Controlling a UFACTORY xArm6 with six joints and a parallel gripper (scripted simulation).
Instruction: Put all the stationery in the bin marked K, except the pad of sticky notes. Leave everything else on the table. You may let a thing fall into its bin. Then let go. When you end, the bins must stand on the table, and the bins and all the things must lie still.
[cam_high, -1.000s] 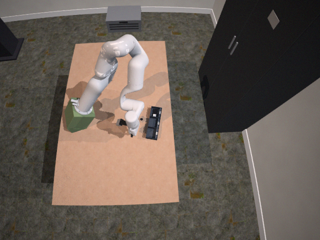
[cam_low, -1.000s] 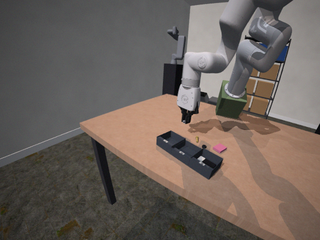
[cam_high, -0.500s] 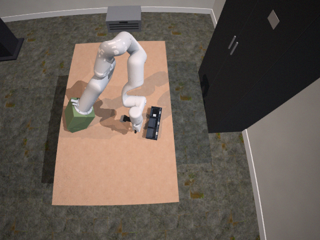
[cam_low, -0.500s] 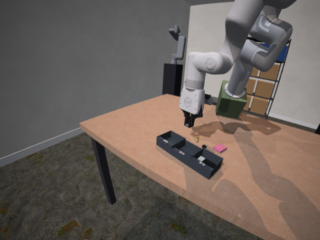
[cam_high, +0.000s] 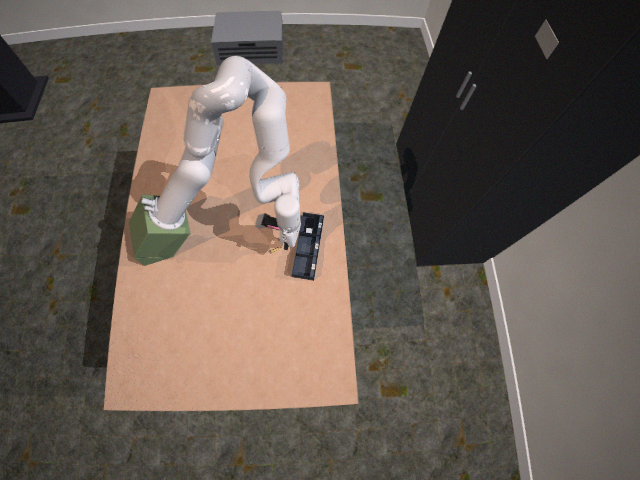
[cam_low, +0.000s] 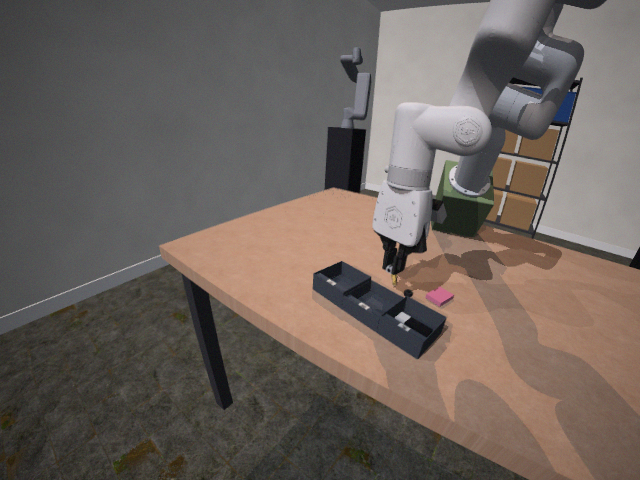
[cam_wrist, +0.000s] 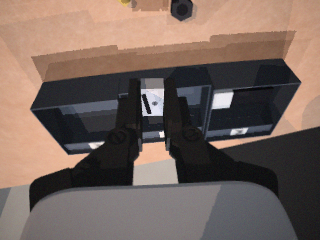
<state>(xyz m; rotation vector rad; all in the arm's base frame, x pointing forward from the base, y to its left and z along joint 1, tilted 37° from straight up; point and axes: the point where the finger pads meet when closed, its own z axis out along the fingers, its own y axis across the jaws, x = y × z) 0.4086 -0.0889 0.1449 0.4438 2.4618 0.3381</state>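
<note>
My hand is 7 cm to the right of the black-and-white block, 7 cm short of it and 7 cm above it. Also, from my hand: dark bin tray (7 cm ahead, 6 cm below); then white sharpener (1 cm below); then black nut (8 cm below, 4 cm to the left, 3 cm behind).
</note>
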